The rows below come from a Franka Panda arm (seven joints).
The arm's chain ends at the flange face. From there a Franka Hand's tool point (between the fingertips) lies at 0.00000 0.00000 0.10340 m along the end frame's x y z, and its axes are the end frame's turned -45 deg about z.
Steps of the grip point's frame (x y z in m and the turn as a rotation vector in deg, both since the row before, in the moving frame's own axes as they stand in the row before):
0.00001 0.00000 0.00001 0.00 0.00 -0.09
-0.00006 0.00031 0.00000 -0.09 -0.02 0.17
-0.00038 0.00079 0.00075 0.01 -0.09 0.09
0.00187 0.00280 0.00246 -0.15 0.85 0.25
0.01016 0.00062 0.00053 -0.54 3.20 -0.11
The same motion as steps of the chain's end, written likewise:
0.00001 -0.00001 0.00001 0.00 0.00 -0.09
0.00009 0.00012 0.00000 -0.08 0.05 0.17
0.00042 0.00073 0.00075 -0.06 -0.07 0.09
0.00202 0.00155 0.00247 0.49 0.71 0.25
0.00286 -0.00335 0.00070 1.88 2.64 -0.11

